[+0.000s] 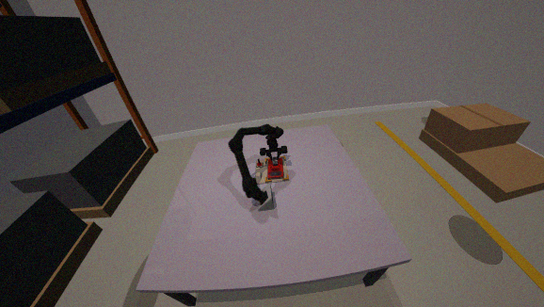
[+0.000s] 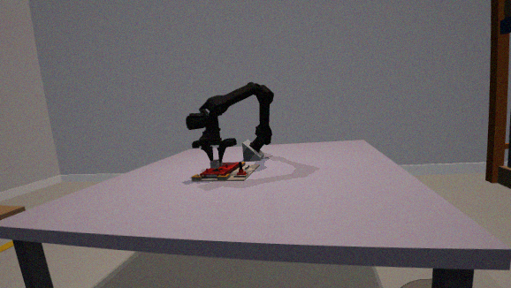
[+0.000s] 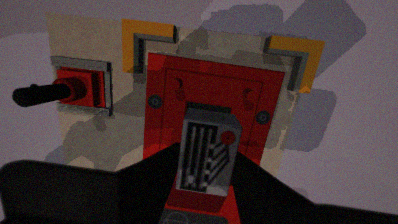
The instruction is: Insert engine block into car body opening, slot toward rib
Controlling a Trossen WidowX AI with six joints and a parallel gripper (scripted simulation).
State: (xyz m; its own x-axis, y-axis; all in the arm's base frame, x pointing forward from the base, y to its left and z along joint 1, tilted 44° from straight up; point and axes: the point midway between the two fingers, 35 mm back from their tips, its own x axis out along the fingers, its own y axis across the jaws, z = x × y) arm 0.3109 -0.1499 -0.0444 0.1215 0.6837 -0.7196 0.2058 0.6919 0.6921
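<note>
Right now my gripper tip is 1 cm above the grey engine block. Round my gripper tip: beige base plate: 3 cm behind, 3 cm to the left, 4 cm below.
</note>
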